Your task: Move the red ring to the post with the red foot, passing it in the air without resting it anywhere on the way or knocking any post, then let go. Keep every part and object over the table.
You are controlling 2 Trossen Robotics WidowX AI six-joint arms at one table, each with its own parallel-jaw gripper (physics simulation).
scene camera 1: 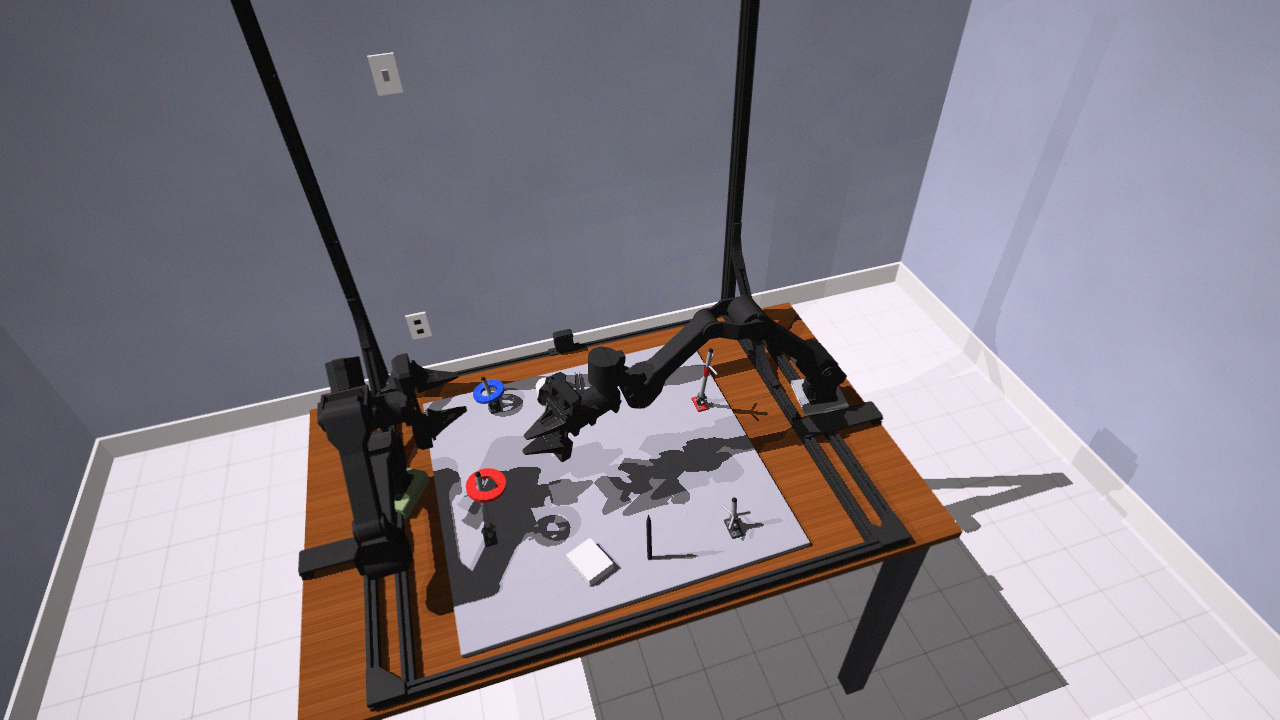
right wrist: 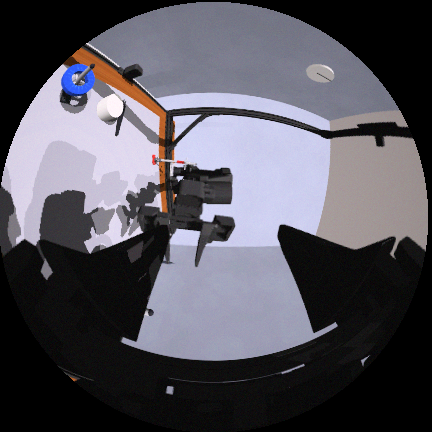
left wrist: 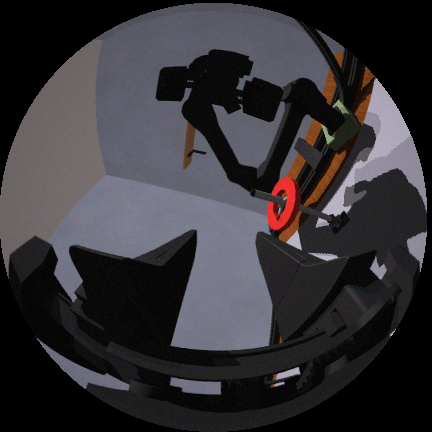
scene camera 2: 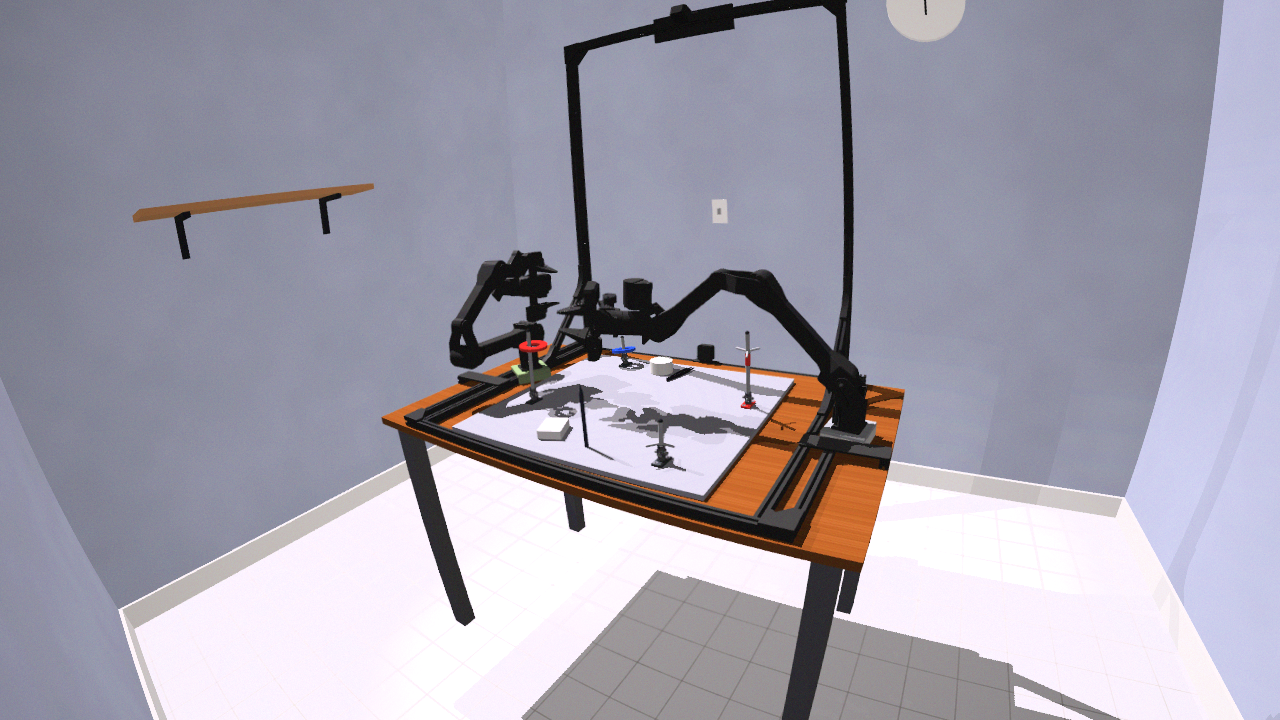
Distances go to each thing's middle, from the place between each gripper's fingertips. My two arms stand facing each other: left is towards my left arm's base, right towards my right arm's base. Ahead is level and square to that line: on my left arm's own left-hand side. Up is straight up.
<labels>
My left hand is 10 mm short of the red ring (scene camera 1: 488,473), 80 mm to the left of it and 70 mm above it. Round my left hand: white box (scene camera 1: 591,563) (130 mm ahead, 80 mm to the left, 210 mm below).
I see my right gripper 130 mm above the red ring, 120 mm short of it and 10 mm to the right of it. From my right hand the other things lie so: white box: 270 mm below, 230 mm ahead, 160 mm to the left.
</labels>
